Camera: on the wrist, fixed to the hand. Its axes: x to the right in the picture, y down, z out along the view.
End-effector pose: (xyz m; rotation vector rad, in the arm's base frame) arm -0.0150 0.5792 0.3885 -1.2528 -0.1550 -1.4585
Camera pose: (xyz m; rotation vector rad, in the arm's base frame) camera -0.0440 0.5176 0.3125 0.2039 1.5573 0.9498
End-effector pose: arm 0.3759 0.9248 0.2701 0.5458 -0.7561 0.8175
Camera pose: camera 0.3693 0.9996 0.2011 1.2251 0.1128 -2.2749
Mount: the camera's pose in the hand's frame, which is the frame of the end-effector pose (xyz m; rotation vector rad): -0.0232 0.0384 -0.0916 0.0534 -0.8152 -3.0321
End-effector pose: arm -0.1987 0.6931 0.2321 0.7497 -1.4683 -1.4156
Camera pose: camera -0.1000 0.6826 0.2557 -0.9646 -0.3624 1.1487
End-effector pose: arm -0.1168 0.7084 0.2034 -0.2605 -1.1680 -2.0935
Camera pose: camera -0.0596 0.6330 0.1653 -0.4811 0.4228 0.6448
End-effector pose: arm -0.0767 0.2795 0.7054 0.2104 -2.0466 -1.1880
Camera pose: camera 0.0097 0.2497 0.7507 -1.4900 0.0592 0.8357
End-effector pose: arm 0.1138 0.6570 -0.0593 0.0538 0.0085 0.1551
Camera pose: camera 0.0838 0.6961 -0.1486 0.0989 -0.6939 -2.9059
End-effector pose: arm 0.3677 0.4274 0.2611 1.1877 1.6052 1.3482
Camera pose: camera 0.2979 0.3772 0.3160 -1.0384 0.8169 -1.0764
